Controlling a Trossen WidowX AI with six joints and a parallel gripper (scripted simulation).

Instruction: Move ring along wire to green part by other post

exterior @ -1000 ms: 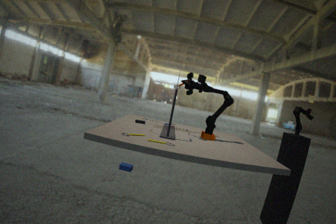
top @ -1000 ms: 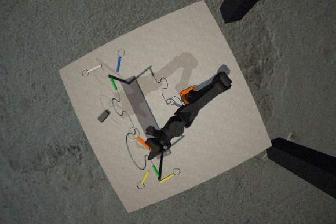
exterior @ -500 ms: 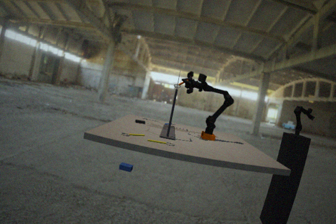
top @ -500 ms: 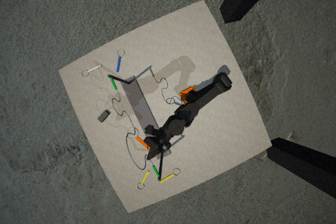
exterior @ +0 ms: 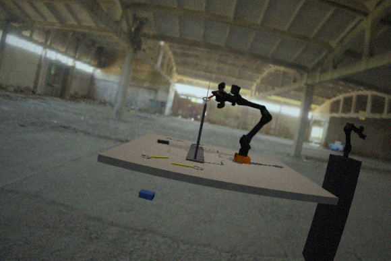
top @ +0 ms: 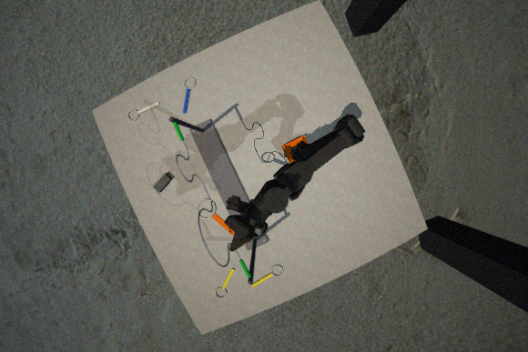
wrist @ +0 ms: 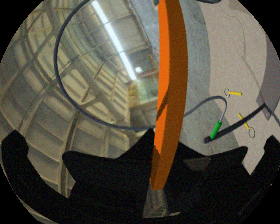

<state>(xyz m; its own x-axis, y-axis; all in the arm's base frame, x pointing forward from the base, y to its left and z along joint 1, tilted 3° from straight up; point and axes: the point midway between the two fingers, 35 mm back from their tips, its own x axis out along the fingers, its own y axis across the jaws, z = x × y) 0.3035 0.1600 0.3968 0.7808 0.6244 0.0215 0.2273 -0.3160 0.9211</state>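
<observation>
The orange-handled ring is 9 cm to the right of my gripper tip, 3 cm below it and 2 cm ahead of it. Also, from my gripper tip: white-handled ring (59 cm to the right, 46 cm below, 37 cm ahead); blue-handled ring (61 cm to the right, 46 cm below, 11 cm ahead); dark block (45 cm below, 35 cm ahead, 22 cm to the right).
</observation>
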